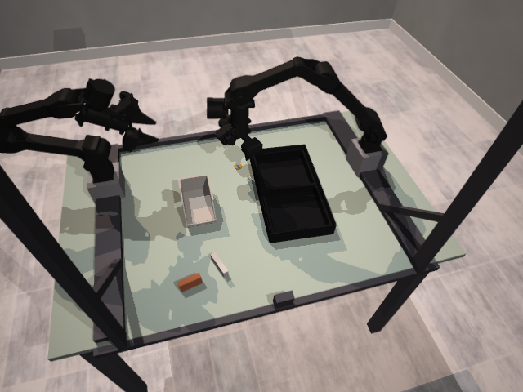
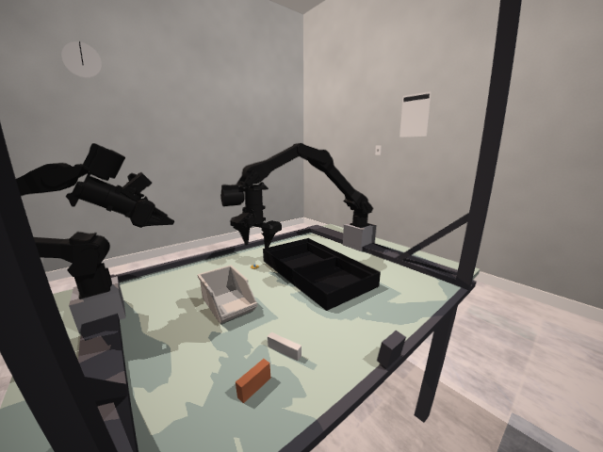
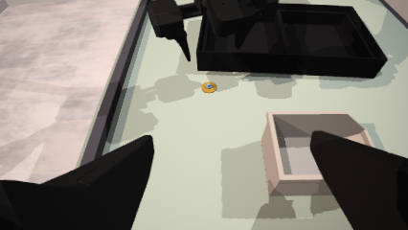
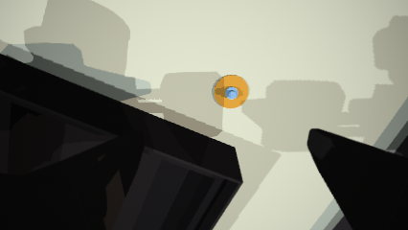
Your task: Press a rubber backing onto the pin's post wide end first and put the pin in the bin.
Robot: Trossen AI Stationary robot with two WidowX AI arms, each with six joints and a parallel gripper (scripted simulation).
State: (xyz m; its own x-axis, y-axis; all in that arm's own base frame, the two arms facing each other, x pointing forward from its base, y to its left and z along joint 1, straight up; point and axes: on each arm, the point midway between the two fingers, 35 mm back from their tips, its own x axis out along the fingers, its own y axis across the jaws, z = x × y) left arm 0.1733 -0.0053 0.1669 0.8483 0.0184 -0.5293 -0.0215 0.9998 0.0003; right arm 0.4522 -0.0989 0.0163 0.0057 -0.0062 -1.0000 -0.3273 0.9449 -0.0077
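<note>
My left gripper is now 4 cm short of the pin, 28 cm to the left of it and 24 cm above it. Also, from my left hand: black two-compartment tray (11 cm behind, 44 cm to the right, 22 cm below); then orange block (41 cm behind, 9 cm to the right, 22 cm below); then bin (14 cm behind, 13 cm to the right, 20 cm below).
</note>
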